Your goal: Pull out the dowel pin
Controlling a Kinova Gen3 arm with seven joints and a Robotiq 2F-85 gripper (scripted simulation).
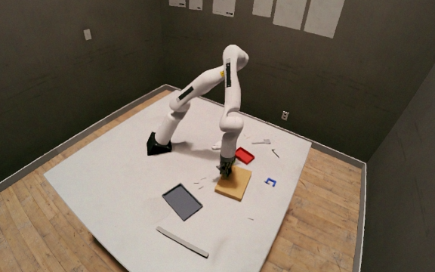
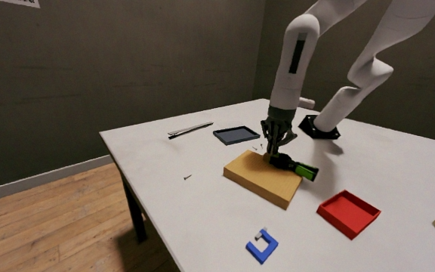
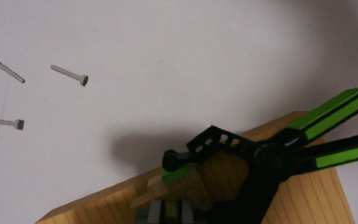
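The dowel pin lies 20 mm below my hand. Also, from my hand: grey tray: 260 mm to the right, 70 mm below, 50 mm behind; then red tray: 220 mm to the left, 70 mm below, 40 mm behind; then small wooden block: 40 mm below.
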